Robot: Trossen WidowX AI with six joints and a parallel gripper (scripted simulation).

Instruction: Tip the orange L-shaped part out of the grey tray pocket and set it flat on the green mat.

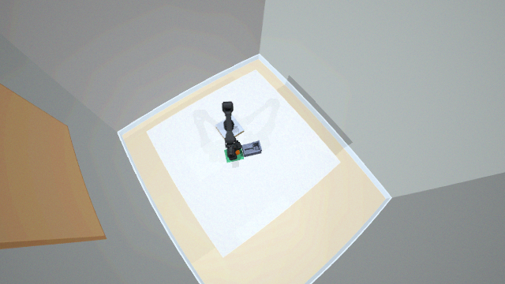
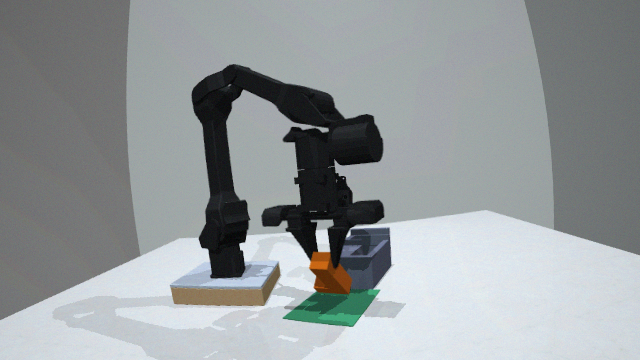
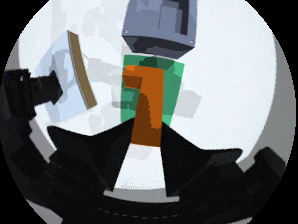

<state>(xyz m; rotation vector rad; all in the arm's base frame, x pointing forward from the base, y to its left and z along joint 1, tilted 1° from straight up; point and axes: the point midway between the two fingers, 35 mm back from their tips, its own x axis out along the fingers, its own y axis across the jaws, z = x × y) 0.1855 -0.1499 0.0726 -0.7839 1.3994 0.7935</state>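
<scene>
Right now the orange L-shaped part is 40 mm to the left of my gripper tip and 30 mm below it. Round my gripper tip: green mat (90 mm below, 20 mm to the left, 10 mm ahead); then grey tray (150 mm to the left, 90 mm below, 90 mm ahead).
</scene>
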